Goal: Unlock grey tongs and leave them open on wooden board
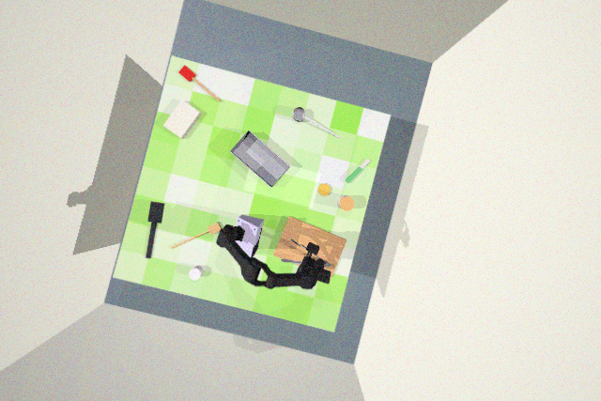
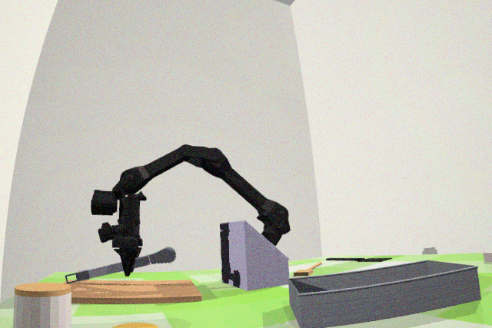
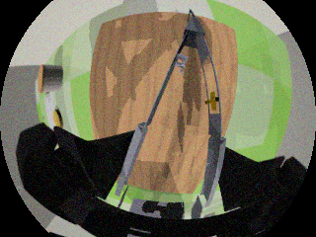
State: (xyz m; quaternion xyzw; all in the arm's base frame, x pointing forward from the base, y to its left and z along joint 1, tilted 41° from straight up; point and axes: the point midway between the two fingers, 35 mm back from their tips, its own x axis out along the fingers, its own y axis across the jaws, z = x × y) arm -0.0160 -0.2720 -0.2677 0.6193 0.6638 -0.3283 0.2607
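My gripper tip is now 40 mm short of the wooden board, 10 mm to the left of it and 40 mm above it. Also, from my gripper tip: green-handled tool: 550 mm ahead, 130 mm to the right, 40 mm below; then white cylinder: 310 mm behind, 550 mm to the left, 30 mm below; then grey roasting tin: 420 mm ahead, 420 mm to the left, 20 mm below.
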